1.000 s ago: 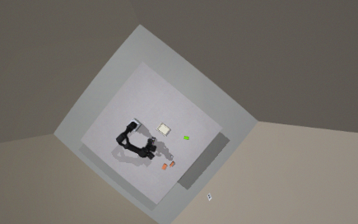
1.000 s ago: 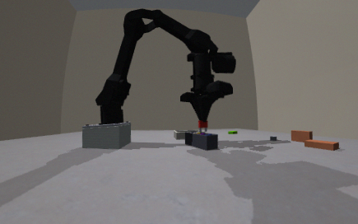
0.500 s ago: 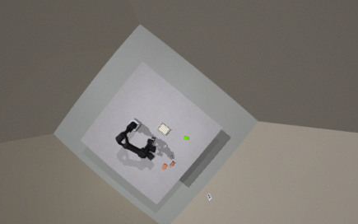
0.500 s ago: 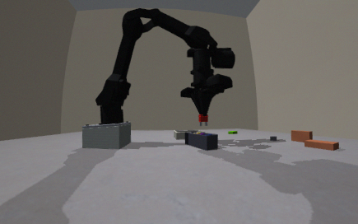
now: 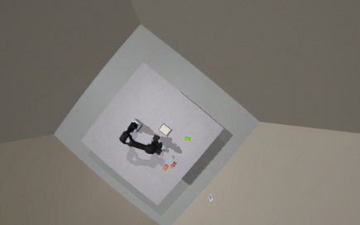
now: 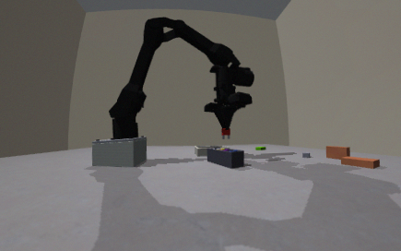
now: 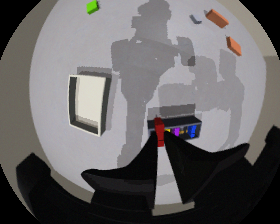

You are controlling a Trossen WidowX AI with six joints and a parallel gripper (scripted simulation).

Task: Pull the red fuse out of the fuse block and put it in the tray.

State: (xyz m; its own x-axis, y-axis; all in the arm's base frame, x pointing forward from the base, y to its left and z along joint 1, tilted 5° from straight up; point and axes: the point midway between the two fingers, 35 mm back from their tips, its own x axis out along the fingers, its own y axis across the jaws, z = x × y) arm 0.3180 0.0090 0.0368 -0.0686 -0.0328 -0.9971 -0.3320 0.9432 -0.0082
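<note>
My gripper tip is now 15 cm to the right of the pale tray, 9 cm above it and 2 cm past it. From my gripper tip the other things lie so: red fuse: 1 cm below.
</note>
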